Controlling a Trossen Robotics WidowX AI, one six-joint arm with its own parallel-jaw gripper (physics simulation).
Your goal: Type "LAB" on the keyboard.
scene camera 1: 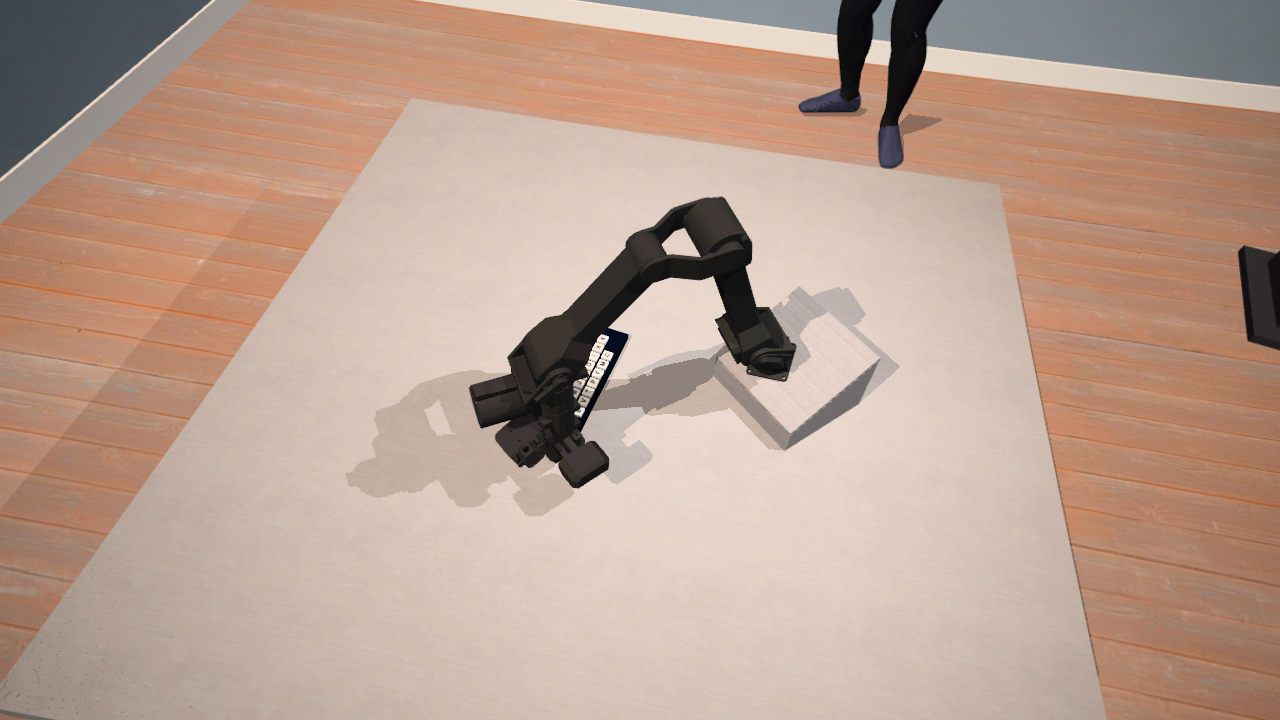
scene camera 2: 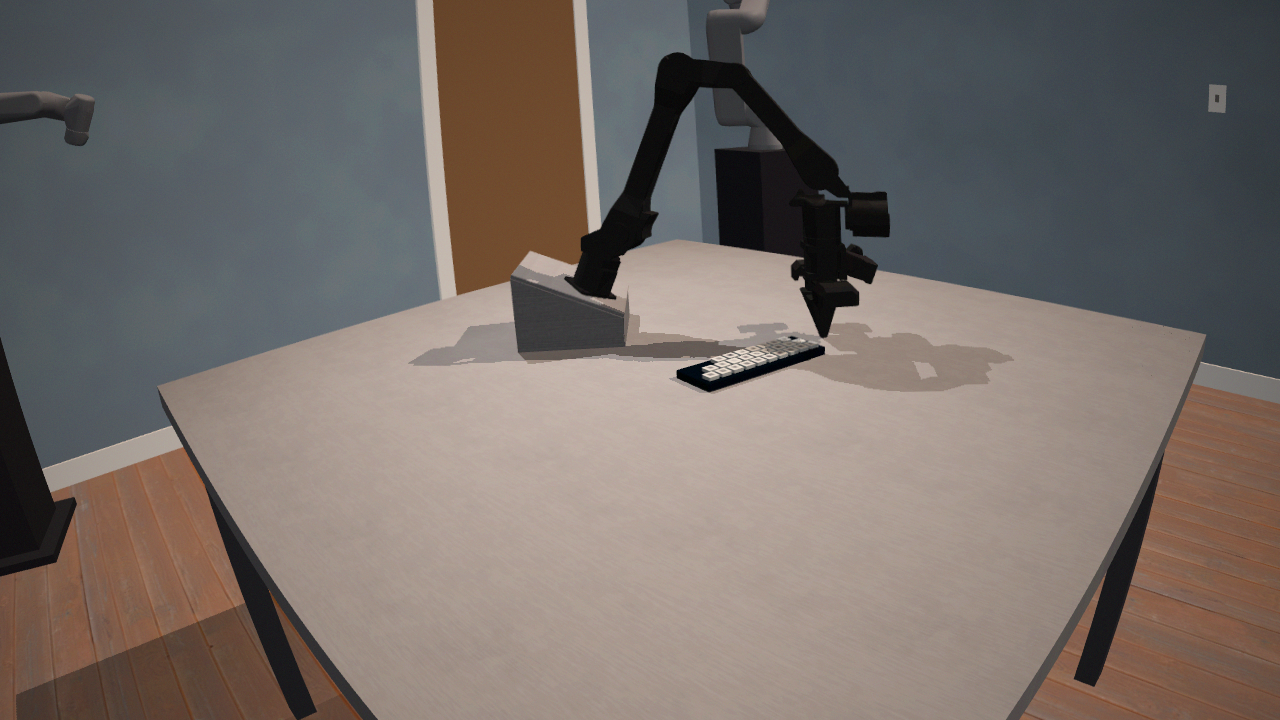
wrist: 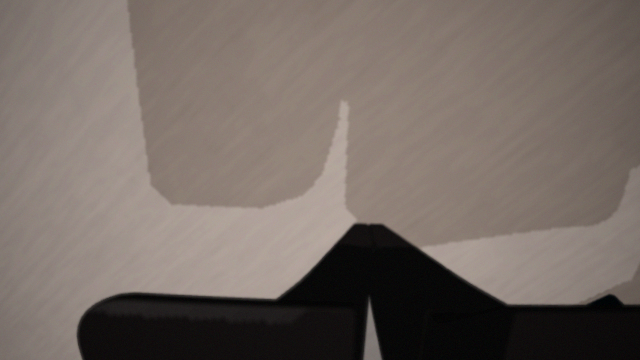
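Seen in the pictures: gripper, fingertip midpoint: (scene camera 1: 557, 460) (scene camera 2: 823, 336) (wrist: 367, 238); arm's base, link origin: (scene camera 1: 771, 359) (scene camera 2: 589, 289).
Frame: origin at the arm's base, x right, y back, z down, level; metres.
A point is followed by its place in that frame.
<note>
The keyboard (scene camera 1: 601, 377) {y -0.243, x -0.105, z 0.060 m} (scene camera 2: 750, 362) {y -0.295, x -0.082, z 0.059 m} is a dark blue slab with rows of white keys, lying flat on the table (scene camera 1: 805, 573) {y 0.149, x -0.280, z 0.075 m} (scene camera 2: 626, 501) {y -0.492, x 0.217, z 0.075 m}. In the scene camera 1 view the arm covers part of it. In the wrist view a small dark corner (wrist: 609, 300) {y -0.299, x -0.213, z 0.072 m} shows at the right above the gripper body; no letters are readable. My gripper (scene camera 2: 823, 334) {y -0.241, x -0.265, z 0.075 m} (wrist: 367, 238) {y -0.241, x -0.265, z 0.075 m} is shut and empty, fingertips pointing down. In the scene camera 2 view the tips are near the keyboard's far right end, slightly above it. Whether they touch anything is unclear.
The arm's base stands on a grey wedge block (scene camera 1: 827, 376) {y 0.088, x -0.009, z -0.016 m} (scene camera 2: 565, 315) {y -0.041, x 0.063, z 0.021 m} to one side of the keyboard. The arm's shadow falls over the table and part of the keyboard. A person's legs (scene camera 1: 905, 62) stand on the floor beyond the table.
</note>
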